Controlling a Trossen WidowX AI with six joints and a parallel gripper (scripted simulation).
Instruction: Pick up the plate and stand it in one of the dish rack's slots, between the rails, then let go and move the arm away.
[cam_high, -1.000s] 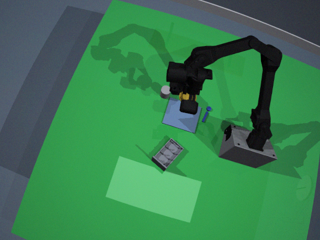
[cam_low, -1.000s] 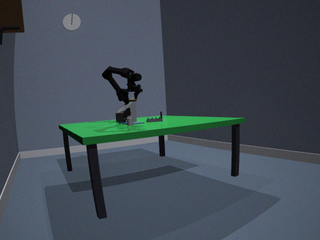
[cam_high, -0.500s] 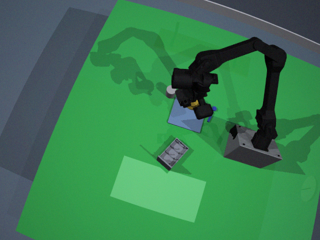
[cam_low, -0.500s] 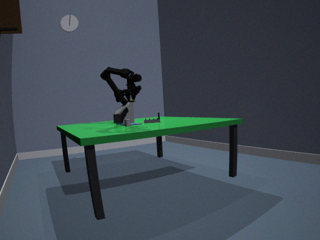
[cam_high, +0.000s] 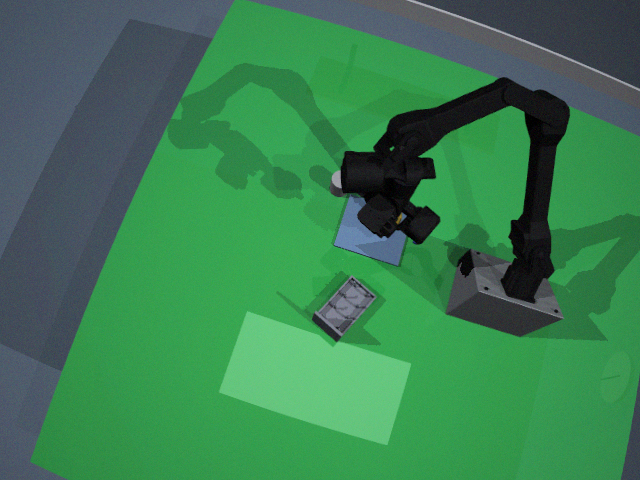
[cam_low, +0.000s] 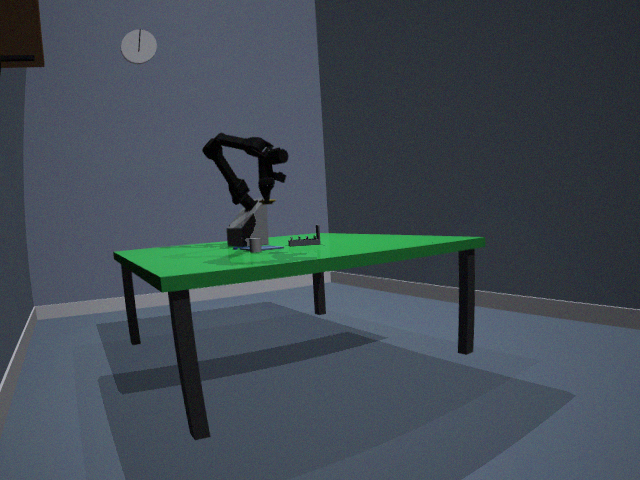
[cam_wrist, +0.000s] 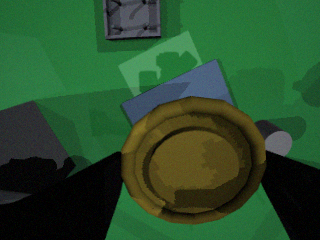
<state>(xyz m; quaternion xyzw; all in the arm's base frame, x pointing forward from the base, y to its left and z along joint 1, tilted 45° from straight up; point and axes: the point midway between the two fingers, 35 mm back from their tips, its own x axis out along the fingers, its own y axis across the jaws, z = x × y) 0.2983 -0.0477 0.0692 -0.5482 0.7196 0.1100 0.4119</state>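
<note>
Right now my gripper tip is 16 cm to the right of the dish rack, 16 cm above it and 2 cm short of it. The rest, counted from my gripper tip: cup (16 cm below, 12 cm to the right, 9 cm ahead); then yellow plate (1 cm above); then blue mat (18 cm below, 4 cm to the right).
</note>
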